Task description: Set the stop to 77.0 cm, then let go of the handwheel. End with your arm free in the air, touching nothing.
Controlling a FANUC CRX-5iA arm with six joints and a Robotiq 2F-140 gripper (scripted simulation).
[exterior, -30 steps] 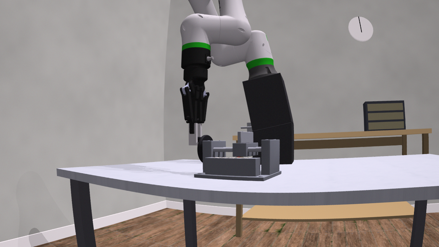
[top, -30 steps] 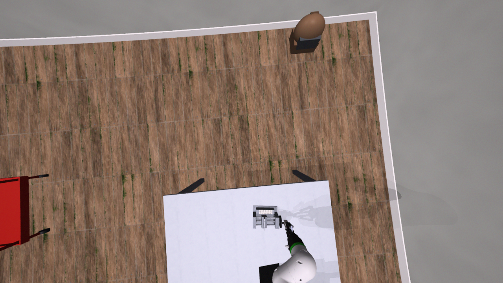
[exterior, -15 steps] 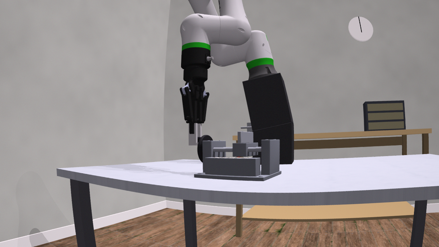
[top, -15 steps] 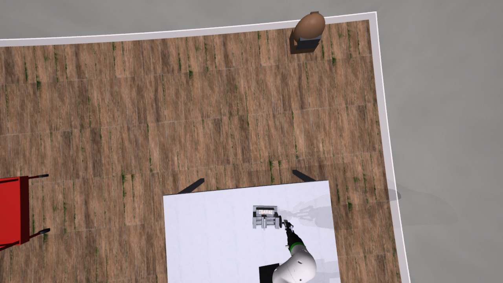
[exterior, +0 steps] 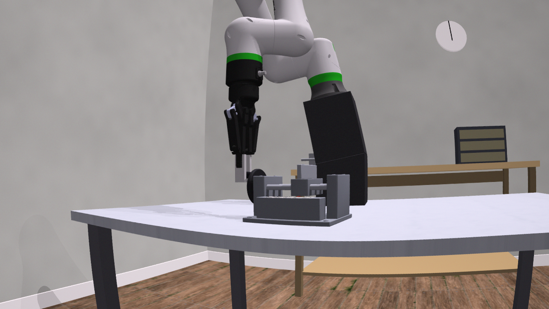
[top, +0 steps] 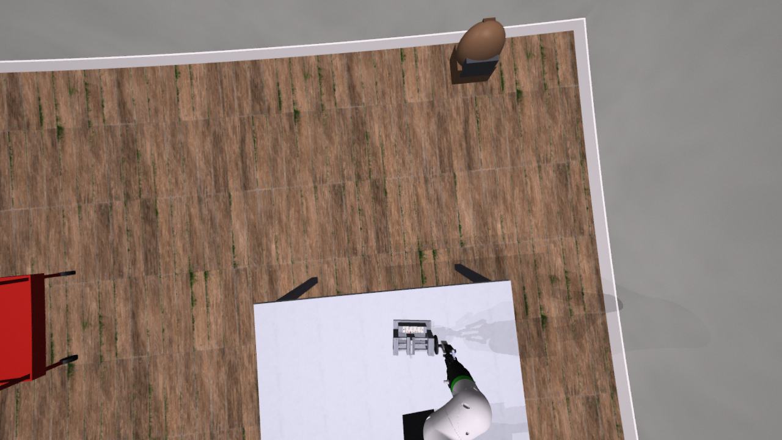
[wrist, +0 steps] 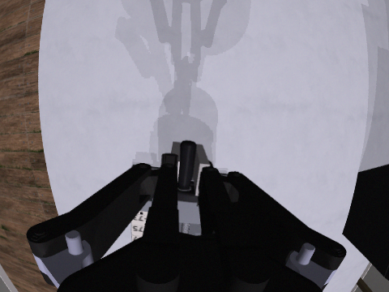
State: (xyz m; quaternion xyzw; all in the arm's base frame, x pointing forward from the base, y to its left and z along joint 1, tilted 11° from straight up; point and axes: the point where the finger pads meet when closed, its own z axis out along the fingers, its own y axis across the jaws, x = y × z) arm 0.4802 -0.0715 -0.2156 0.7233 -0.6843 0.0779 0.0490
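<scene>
The handwheel lies 2 cm to the left of my hand and 2 cm below it. The rest, counted from my hand: crank handle: 2 cm below; stop carriage: 1 cm behind, 16 cm to the left, 3 cm below.
</scene>
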